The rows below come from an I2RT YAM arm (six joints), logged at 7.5 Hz.
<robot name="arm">
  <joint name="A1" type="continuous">
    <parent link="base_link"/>
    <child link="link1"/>
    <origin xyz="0 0 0.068" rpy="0 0 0"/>
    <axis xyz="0 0 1"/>
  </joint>
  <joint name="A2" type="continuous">
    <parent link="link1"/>
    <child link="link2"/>
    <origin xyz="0.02 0.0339 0.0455" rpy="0 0 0"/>
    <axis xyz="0 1 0"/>
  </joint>
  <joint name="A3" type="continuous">
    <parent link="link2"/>
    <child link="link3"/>
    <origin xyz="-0.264 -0.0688 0" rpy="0 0 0"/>
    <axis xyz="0 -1 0"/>
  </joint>
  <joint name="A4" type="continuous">
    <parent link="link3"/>
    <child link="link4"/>
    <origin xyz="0.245 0.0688 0.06" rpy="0 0 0"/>
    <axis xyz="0 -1 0"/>
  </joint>
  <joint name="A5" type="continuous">
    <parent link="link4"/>
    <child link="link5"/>
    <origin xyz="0.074 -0.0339 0.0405" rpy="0 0 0"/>
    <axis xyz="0 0 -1"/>
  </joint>
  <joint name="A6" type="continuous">
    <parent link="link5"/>
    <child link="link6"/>
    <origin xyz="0.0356 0 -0.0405" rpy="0 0 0"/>
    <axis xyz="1 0 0"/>
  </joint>
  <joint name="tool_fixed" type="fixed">
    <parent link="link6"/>
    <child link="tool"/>
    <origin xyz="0 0 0" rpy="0 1.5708 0"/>
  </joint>
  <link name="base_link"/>
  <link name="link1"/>
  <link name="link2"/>
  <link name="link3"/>
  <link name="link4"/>
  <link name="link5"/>
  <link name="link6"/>
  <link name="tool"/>
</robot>
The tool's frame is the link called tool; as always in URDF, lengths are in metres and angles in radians. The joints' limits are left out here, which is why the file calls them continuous.
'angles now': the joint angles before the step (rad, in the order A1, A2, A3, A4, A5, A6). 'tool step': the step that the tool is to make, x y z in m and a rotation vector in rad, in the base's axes. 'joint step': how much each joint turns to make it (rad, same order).
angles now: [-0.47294, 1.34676, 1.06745, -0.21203, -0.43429, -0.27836]
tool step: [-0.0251, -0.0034, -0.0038, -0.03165, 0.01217, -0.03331]
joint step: [-0.05041, -0.08101, -0.06905, -0.02499, 0.00103, -0.04155]
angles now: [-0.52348, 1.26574, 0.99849, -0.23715, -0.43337, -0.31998]
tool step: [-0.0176, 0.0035, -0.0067, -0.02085, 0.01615, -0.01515]
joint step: [-0.02047, -0.06659, -0.06430, -0.01723, 0.00818, -0.02795]
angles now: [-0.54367, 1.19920, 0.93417, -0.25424, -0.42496, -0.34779]
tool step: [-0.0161, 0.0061, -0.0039, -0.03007, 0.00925, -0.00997]
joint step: [-0.01044, -0.07057, -0.05491, -0.01970, 0.01478, -0.02917]
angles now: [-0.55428, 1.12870, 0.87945, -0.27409, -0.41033, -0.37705]
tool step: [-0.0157, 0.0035, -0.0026, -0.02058, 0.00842, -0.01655]
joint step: [-0.02144, -0.06483, -0.04201, -0.02813, 0.00677, -0.02328]
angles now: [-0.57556, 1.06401, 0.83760, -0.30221, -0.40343, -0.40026]
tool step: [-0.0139, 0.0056, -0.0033, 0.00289, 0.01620, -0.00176]
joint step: [-0.01401, -0.05958, -0.03364, -0.04617, -0.00718, -0.01292]
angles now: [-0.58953, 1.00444, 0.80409, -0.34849, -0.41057, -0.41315]
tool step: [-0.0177, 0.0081, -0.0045, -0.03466, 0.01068, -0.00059]
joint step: [-0.01434, -0.08622, -0.05029, -0.04114, 0.00646, -0.04001]
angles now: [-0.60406, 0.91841, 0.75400, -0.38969, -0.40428, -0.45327]
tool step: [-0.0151, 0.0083, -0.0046, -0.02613, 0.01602, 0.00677]
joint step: [-0.00892, -0.07700, -0.03905, -0.05076, 0.00298, -0.03723]
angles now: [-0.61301, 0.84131, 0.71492, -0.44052, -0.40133, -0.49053]
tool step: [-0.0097, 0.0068, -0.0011, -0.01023, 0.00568, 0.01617]
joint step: [-0.00178, -0.05288, -0.01669, -0.04330, -0.00882, -0.02121]
